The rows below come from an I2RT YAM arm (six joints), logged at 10 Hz.
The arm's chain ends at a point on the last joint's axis. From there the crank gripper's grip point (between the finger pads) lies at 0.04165 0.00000 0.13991 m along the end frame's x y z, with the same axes.
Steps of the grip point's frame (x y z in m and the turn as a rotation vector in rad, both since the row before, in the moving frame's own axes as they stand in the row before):
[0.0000 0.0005 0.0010 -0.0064 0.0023 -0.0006]
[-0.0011 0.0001 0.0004 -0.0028 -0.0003 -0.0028]
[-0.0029 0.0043 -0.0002 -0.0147 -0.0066 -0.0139]
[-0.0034 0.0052 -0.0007 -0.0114 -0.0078 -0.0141]
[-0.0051 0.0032 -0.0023 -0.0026 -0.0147 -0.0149]
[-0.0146 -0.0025 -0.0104 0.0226 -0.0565 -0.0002]
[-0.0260 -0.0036 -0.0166 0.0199 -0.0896 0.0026]
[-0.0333 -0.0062 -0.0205 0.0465 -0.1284 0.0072]
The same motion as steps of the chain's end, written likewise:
[-0.0003 -0.0004 0.0011 -0.0064 0.0023 -0.0006]
[-0.0011 -0.0002 0.0004 -0.0028 -0.0003 -0.0028]
[-0.0020 0.0028 -0.0005 -0.0147 -0.0066 -0.0139]
[-0.0023 0.0042 -0.0010 -0.0114 -0.0078 -0.0141]
[-0.0030 0.0034 -0.0029 -0.0026 -0.0147 -0.0149]
[-0.0066 0.0007 -0.0125 0.0226 -0.0565 -0.0002]
[-0.0133 -0.0009 -0.0197 0.0199 -0.0896 0.0026]
[-0.0151 0.0002 -0.0245 0.0465 -0.1284 0.0072]

